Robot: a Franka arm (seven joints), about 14 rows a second.
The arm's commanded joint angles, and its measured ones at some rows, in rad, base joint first. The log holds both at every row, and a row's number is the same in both.
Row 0, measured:
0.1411, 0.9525, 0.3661, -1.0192, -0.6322, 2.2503, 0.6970
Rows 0 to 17, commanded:
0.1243, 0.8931, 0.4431, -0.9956, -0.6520, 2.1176, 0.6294
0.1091, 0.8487, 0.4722, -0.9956, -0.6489, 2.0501, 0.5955
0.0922, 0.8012, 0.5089, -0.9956, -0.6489, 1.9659, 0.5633
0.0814, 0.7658, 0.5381, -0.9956, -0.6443, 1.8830, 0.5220
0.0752, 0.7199, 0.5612, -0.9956, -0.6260, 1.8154, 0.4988
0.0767, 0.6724, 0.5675, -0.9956, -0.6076, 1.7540, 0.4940
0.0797, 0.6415, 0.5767, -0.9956, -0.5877, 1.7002, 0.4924
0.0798, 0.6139, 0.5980, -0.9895, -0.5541, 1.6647, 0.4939
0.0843, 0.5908, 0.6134, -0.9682, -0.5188, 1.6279, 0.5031
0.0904, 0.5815, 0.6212, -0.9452, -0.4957, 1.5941, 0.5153
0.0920, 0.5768, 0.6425, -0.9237, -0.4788, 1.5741, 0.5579
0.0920, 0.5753, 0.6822, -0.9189, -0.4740, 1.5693, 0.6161
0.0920, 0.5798, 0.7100, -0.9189, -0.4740, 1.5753, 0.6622
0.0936, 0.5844, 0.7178, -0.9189, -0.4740, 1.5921, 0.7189
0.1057, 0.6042, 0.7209, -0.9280, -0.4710, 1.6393, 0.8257
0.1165, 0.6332, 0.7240, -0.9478, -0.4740, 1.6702, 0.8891
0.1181, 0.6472, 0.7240, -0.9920, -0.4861, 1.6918, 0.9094
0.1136, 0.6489, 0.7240, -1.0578, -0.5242, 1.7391, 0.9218
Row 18, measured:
0.1159, 0.6183, 0.7154, -0.9828, -0.4857, 1.6636, 0.8519
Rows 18 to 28, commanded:
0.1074, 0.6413, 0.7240, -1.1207, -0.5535, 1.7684, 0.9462
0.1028, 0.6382, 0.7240, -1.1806, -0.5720, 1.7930, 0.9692
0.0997, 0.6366, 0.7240, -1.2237, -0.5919, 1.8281, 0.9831
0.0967, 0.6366, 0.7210, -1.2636, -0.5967, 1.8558, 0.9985
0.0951, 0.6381, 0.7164, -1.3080, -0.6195, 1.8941, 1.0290
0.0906, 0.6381, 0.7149, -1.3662, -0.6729, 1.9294, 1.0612
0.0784, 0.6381, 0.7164, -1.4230, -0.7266, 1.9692, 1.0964
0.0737, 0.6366, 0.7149, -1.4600, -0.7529, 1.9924, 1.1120
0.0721, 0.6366, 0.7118, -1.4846, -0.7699, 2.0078, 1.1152
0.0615, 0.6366, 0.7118, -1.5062, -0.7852, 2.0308, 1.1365
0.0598, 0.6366, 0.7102, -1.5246, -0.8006, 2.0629, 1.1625
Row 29, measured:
0.0814, 0.6820, 0.7095, -1.4547, -0.7564, 2.0067, 1.1031
